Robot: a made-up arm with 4 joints.
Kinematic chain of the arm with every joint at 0, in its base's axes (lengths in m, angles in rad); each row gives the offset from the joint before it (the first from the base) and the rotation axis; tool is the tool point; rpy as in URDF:
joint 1: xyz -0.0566 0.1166 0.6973 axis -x
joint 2: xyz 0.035 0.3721 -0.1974 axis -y
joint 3: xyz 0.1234 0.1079 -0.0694 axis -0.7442 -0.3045 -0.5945
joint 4: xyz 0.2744 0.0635 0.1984 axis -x
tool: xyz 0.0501 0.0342 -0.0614 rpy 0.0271 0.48 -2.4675
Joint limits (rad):
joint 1: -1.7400..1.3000
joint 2: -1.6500..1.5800
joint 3: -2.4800..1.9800
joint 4: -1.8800..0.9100
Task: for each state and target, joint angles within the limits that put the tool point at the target. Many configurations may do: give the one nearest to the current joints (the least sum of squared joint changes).
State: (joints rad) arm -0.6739 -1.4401 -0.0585 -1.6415
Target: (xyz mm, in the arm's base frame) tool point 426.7 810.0 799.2
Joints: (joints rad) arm -0.7126 -0.7640 0.0452 -1.8800
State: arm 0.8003 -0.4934 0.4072 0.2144
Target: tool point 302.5 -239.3 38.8
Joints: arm 1.3000 -0.9675 0.4237 0.0276
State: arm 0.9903 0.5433 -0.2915 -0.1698
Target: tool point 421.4 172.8 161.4
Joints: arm 1.2751 0.0412 0.3182 0.3022
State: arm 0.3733 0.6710 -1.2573 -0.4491
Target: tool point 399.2 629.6 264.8
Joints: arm 0.5032 -0.1173 -0.9425 -0.5531
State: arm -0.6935 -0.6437 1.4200 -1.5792
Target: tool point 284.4 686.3 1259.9
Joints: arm -1.5549 -1.2390 1.4640 -1.2817
